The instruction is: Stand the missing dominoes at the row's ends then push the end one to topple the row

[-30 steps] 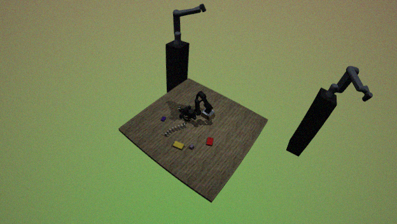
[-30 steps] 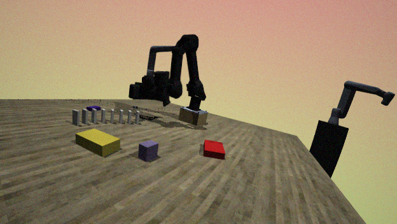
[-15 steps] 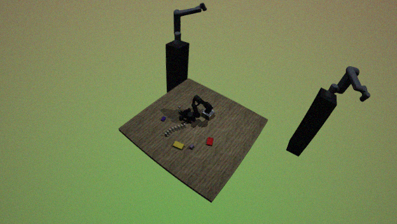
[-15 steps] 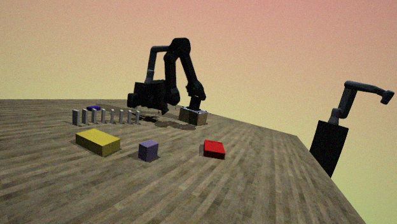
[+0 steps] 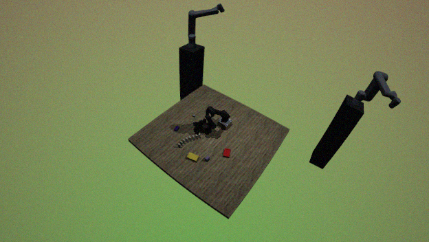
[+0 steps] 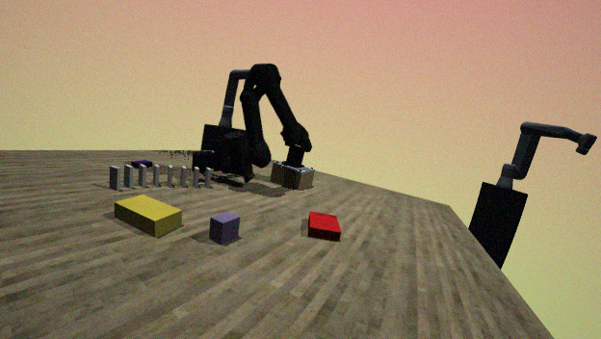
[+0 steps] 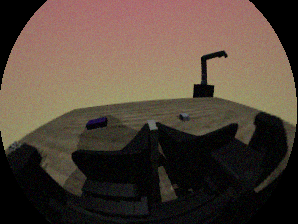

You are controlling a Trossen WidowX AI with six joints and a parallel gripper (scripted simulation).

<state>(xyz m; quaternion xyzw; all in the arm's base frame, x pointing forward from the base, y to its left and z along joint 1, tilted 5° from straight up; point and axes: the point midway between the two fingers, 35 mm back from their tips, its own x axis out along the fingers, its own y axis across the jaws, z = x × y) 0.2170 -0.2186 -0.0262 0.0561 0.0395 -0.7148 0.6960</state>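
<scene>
My gripper tip is 150 mm short of the dark blue block, 120 mm to the left of it and 40 mm above it. Also, from my gripper tip: grey piece (120 mm behind, 90 mm to the right, 40 mm below); then yellow block (350 mm ahead, 250 mm to the left, 40 mm below); then lilac cube (290 mm ahead, 370 mm to the left, 30 mm below).
</scene>
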